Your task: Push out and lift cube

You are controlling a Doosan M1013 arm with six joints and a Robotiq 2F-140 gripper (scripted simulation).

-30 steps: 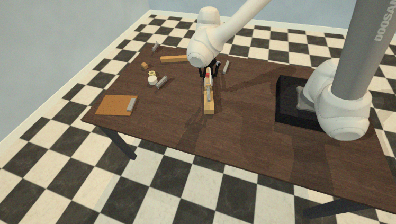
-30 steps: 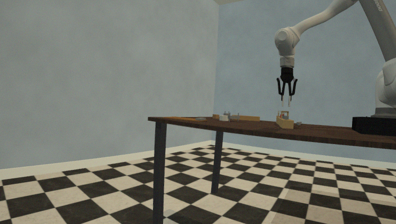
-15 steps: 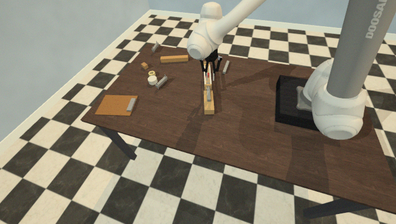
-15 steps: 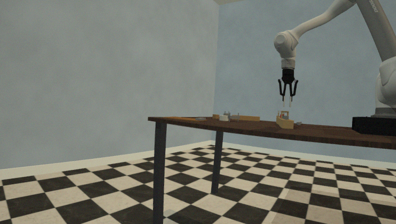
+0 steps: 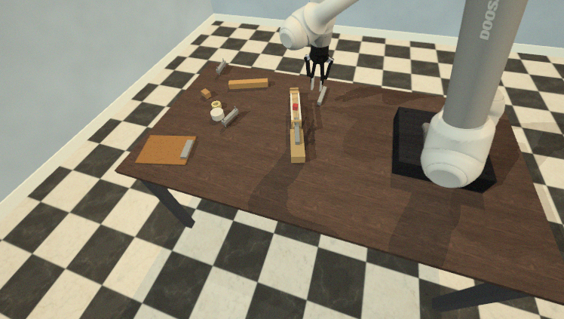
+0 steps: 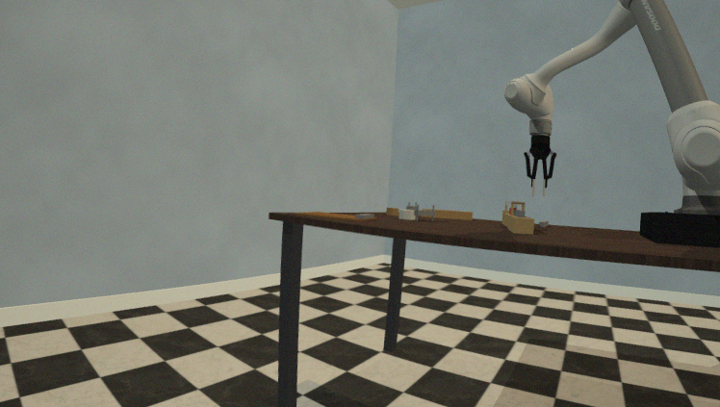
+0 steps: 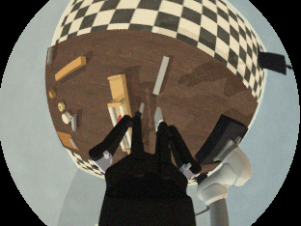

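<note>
Now: the grey piece 1 cm behind my hand, 9 cm to the right of it and 14 cm below it. Also, from my hand: red cube (8 cm ahead, 9 cm to the left, 9 cm below); then wooden bar (42 cm ahead, 6 cm to the right, 13 cm below); then wooden channel (7 cm ahead, 12 cm to the left, 9 cm below).
</note>
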